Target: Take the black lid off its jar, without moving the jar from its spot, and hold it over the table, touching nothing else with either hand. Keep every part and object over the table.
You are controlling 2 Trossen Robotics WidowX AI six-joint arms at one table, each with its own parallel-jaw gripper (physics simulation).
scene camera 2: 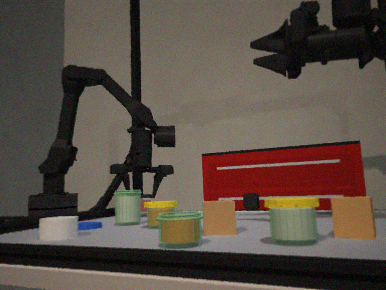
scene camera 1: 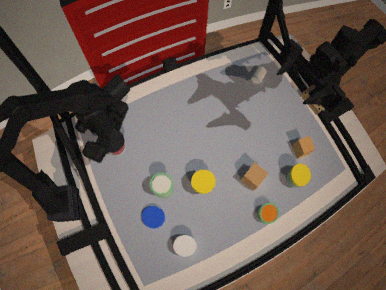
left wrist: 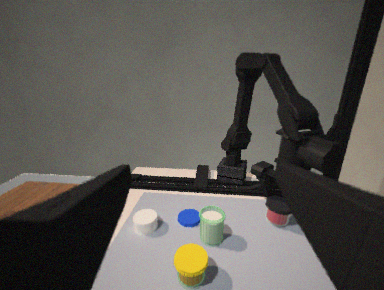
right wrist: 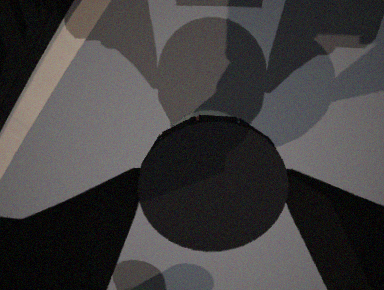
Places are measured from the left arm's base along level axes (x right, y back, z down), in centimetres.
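Where they show: left gripper, fingertip midpoint: [scene camera 2: 251, 53] [scene camera 1: 290, 87] [left wrist: 204, 171]; right gripper, fingertip midpoint: [scene camera 2: 141, 198] [scene camera 1: 112, 141] [left wrist: 280, 206] [right wrist: 211, 176]; right arm's base, link origin: [scene camera 2: 53, 194] [scene camera 1: 58, 202] [left wrist: 232, 163].
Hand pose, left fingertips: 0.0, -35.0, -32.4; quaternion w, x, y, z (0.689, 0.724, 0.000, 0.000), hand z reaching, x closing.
Observation:
After its pixels a point has its place, as x, y, z.
The black lid [scene camera 1: 116, 138] {24.6, -70.4, -3.8} [left wrist: 278, 204] {24.1, -71.2, -3.9} [right wrist: 214, 210] {24.1, -71.1, -3.9} sits level on its squat jar with red contents [scene camera 1: 119, 150] {21.8, -71.5, -1.4} [scene camera 2: 146, 204] [left wrist: 277, 217] {23.3, -69.1, -1.3}, upright at the left of scene camera 1. My right gripper [scene camera 2: 138, 193] {25.0, -72.0, -2.8} [right wrist: 211, 176] {25.0, -72.0, -2.8} points down over it, its fingertips touching opposite sides of the lid's rim; it is shut on the lid. The right wrist view shows a thin pale strip of jar rim [right wrist: 215, 114] {27.3, -73.3, -0.1} behind the lid. My left gripper [scene camera 1: 293, 87] {0.0, -35.0, -32.4} [scene camera 2: 254, 53] {0.0, -35.0, -32.4} [left wrist: 204, 171] {0.0, -35.0, -32.4} is open and empty, high up and well away from the lid.
Green-rimmed white jar [scene camera 1: 161, 184] {5.1, -66.3, -3.8}, two yellow-lidded jars [scene camera 1: 203, 181] {-0.5, -56.0, -2.7} [scene camera 1: 300, 175] {-17.1, -30.8, -3.3}, orange-topped jar [scene camera 1: 268, 213] {-19.8, -45.8, -0.9}, blue lid [scene camera 1: 153, 217] {-0.7, -73.8, 1.6}, white pieces [scene camera 1: 184, 246] {-13.0, -71.2, -0.9} [scene camera 1: 259, 75] {19.2, -16.3, -1.0} and tan blocks [scene camera 1: 254, 176] {-8.1, -43.1, -2.7} [scene camera 1: 303, 146] {-10.7, -23.1, -2.9} stand or lie apart from the black-lidded jar. Black rails [scene camera 1: 90, 200] {14.1, -88.4, 0.9} border the table.

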